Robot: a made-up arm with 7 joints.
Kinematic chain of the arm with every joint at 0, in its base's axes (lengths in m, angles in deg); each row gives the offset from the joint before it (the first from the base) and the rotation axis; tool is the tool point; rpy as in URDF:
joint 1: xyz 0 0 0.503 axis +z
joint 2: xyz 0 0 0 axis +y
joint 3: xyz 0 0 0.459 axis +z
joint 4: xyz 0.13 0 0 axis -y
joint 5: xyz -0.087 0 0.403 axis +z
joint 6: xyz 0 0 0 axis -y
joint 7: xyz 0.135 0 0 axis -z
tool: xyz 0 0 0 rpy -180 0 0
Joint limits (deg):
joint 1: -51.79..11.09
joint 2: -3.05..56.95
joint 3: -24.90..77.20
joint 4: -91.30..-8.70
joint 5: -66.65..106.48
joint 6: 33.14..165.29
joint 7: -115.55..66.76
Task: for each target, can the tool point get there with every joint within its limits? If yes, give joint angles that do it. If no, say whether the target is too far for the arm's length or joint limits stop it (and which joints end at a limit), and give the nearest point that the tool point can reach.
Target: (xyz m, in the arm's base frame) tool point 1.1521 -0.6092 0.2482
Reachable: no: too far | nearest point 0.8411 -0.4447 0.4126 | short by 0.388 m
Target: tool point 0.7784 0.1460 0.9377
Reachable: yes | joints 0.53 21.13 12.20 -64.29 10.64 52.76 -9.51
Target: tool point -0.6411 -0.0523 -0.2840
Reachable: no: joint limits stop it (at a limit: joint 1, joint 2, joint 3, joint 4, joint 6) | nearest point 0.1836 -0.6830 0.2829 | short by 1.183 m
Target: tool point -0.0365 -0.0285 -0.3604
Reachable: no: joint limits stop it (at a limit: joint 1, joint 2, joint 4, joint 6) | nearest point 0.3925 -0.5612 0.2262 | short by 0.901 m
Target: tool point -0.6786 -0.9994 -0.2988
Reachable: no: too far | nearest point 0.1593 -0.7342 0.3121 | short by 1.070 m
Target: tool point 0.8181 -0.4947 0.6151
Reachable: yes | joints -30.36 48.58 5.17 -62.24 77.80 118.36 -98.38
